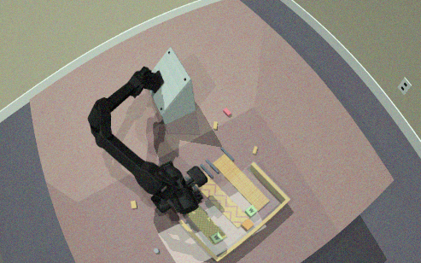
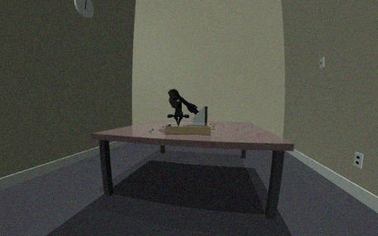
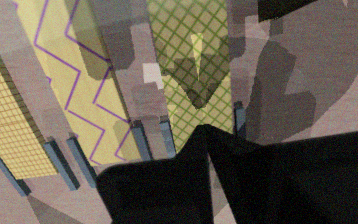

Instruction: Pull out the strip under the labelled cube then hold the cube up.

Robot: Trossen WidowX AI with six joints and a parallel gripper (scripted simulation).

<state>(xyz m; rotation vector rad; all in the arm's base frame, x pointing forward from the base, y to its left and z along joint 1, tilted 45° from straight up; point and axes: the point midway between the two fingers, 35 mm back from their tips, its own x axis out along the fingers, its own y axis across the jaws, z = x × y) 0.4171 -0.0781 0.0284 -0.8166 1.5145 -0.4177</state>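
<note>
My gripper tip is 80 mm short of the lattice strip, 20 mm to the right of it and 20 mm above it. Round my gripper tip: grey disc (150 mm ahead, 170 mm to the right, 20 mm below); then pink block (240 mm behind, 280 mm to the left, 20 mm below).
</note>
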